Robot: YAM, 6 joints.
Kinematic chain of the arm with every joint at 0, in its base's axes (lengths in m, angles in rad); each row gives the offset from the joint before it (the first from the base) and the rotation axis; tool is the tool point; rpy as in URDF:
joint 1: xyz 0 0 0.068 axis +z
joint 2: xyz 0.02 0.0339 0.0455 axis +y
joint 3: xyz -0.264 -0.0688 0 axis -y
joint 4: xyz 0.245 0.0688 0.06 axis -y
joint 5: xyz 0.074 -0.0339 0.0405 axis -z
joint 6: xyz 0.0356 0 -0.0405 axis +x
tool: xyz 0 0 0 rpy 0 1.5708 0
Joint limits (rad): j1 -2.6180..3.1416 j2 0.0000..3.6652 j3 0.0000..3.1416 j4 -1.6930..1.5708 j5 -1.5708..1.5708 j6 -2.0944..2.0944
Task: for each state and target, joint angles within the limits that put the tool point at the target. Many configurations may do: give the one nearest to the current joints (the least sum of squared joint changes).
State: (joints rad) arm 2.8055 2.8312 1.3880 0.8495 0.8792 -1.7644
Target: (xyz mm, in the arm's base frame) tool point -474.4 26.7 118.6
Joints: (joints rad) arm 3.1416 2.3198 1.2895 0.9372 0.8482 -1.7644
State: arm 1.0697 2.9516 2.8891 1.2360 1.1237 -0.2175
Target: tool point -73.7 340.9 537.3
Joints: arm 1.8743 2.5131 3.1416 1.5160 1.0888 -0.2175
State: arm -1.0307 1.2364 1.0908 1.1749 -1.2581 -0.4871
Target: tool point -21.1 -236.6 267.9
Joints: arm -1.8047 1.2553 0.4935 1.1181 -1.3004 -0.4871
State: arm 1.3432 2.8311 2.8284 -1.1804 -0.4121 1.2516
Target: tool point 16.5 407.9 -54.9
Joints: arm 1.4972 2.9735 2.1340 -1.5846 -0.3906 1.2516
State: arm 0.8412 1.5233 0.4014 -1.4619 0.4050 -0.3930
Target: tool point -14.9 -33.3 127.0
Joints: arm 0.7994 1.2314 0.0000 -1.6809 0.3598 -0.3930
